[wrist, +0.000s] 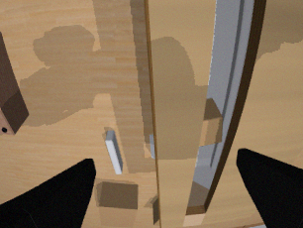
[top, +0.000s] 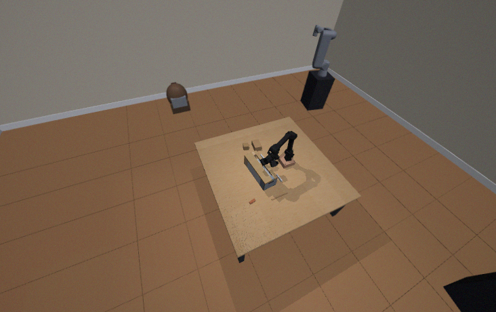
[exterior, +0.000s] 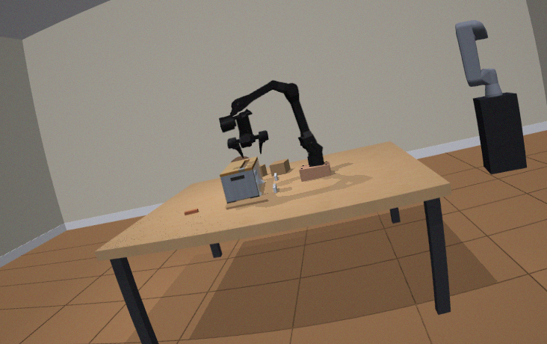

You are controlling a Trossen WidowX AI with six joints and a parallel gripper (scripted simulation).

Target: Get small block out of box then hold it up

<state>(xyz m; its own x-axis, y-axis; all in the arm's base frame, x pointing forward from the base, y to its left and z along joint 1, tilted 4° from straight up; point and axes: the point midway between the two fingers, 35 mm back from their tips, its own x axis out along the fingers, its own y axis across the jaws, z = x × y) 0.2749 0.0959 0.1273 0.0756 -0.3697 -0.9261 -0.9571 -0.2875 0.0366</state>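
Right now the tan block is 5 cm ahead of my gripper tip, 2 cm to the right of it and 7 cm below it. Also, from my gripper tip: thin stick 5 cm behind, 30 cm to the left, 15 cm below.
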